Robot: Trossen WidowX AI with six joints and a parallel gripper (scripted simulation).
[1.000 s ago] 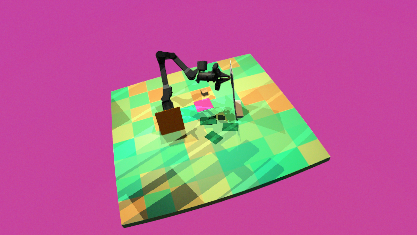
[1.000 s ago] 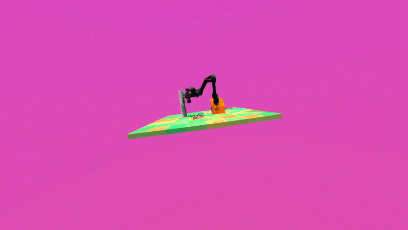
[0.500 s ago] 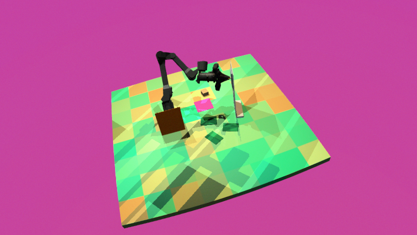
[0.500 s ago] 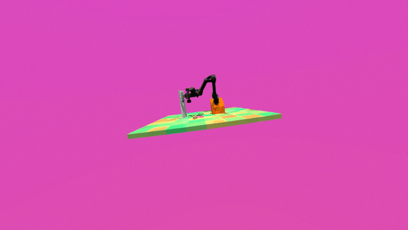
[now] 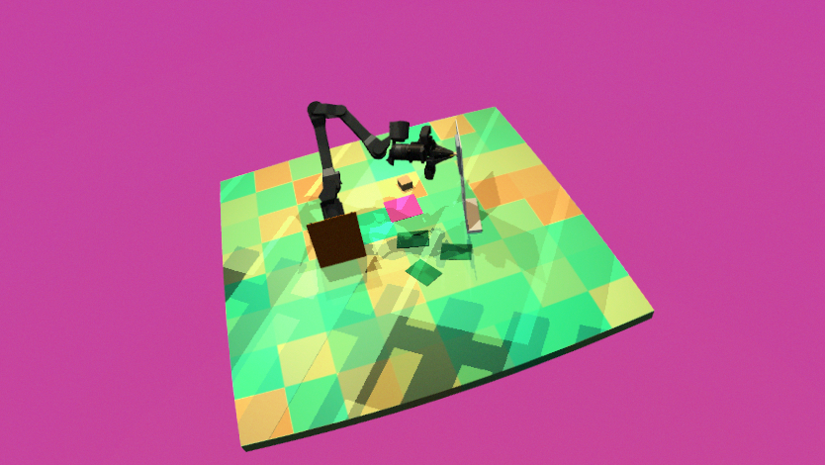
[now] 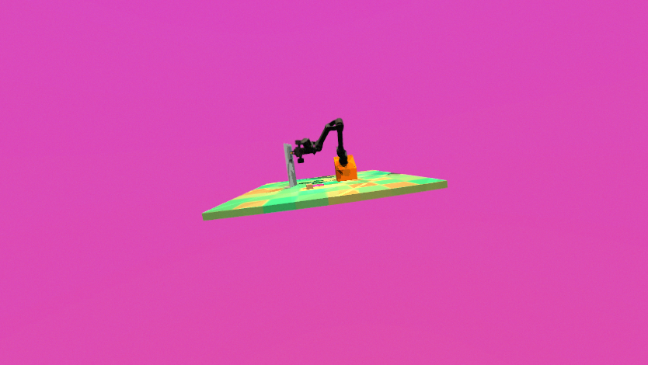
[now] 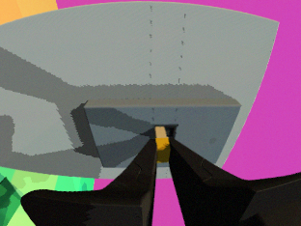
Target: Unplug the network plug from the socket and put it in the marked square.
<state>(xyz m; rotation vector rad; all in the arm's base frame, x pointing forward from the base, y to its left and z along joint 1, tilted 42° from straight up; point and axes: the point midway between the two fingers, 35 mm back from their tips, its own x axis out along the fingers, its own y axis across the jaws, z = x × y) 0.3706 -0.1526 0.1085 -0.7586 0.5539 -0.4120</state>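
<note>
Now: gripper tip 280 mm above the pink marked square, 160 mm to the right of it and 150 mm past it. From my gripper tip the other things lie so: network plug (right at my gripper tip); grey panel (110 mm below, 30 mm ahead, 10 mm to the right).
</note>
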